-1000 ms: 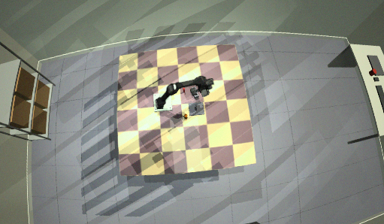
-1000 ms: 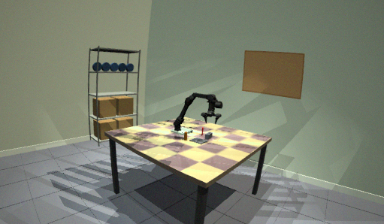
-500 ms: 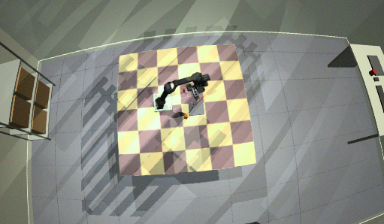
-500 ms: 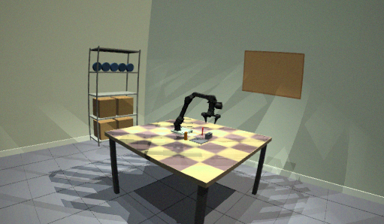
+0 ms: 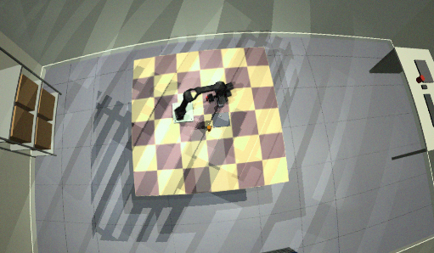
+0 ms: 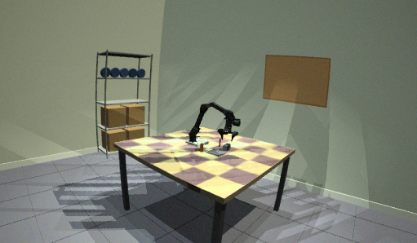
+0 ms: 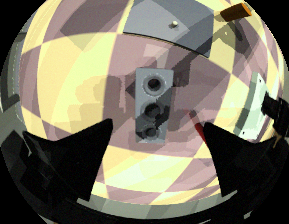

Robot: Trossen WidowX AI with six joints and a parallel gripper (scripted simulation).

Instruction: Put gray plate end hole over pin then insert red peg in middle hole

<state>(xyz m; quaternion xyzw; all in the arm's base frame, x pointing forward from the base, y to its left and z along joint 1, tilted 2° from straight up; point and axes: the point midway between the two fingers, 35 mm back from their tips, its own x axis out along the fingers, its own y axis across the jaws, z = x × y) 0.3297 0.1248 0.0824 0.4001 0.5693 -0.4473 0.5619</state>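
The gray plate is 10 mm ahead of my gripper tip and 40 mm below it. The rest, counted from my gripper tip: red peg: 100 mm behind, 20 mm to the left, 40 mm below; then small orange cylinder: 80 mm behind, 240 mm to the right, 40 mm below; then gray base: 10 mm ahead, 140 mm to the right, 70 mm below.
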